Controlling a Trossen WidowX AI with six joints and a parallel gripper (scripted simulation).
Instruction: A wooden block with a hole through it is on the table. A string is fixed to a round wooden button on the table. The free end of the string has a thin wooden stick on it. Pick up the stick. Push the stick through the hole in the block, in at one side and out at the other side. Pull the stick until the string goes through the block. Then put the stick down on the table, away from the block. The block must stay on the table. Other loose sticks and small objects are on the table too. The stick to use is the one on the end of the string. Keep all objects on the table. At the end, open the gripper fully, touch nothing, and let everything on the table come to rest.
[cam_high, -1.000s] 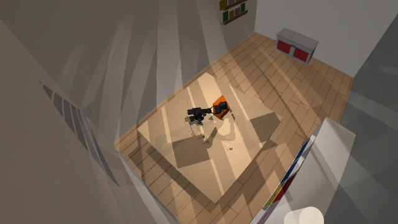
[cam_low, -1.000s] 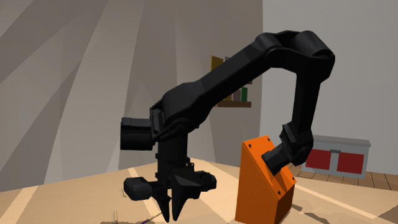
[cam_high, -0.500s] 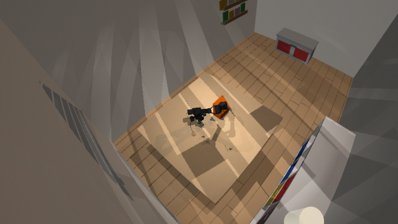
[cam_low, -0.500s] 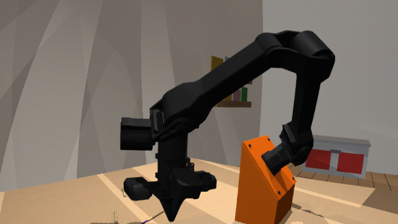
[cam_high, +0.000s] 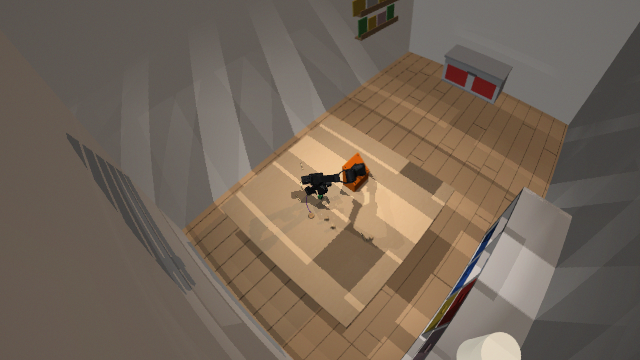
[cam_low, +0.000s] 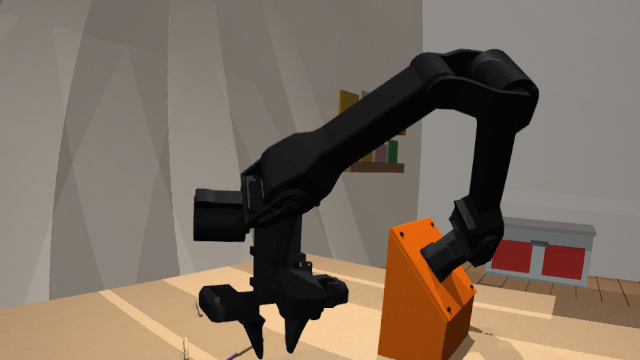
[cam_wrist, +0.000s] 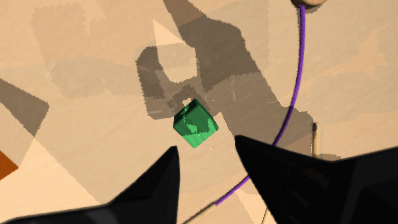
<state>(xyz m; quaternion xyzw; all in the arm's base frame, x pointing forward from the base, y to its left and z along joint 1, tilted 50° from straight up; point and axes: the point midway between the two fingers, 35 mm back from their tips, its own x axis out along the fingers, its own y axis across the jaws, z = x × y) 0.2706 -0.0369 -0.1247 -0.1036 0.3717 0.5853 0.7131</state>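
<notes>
My gripper tip is now 5 cm above the green block. Round my gripper tip: thin wooden stick 7 cm behind, 12 cm to the right, 6 cm below; then round wooden button 15 cm ahead, 6 cm to the left, 5 cm below.
</notes>
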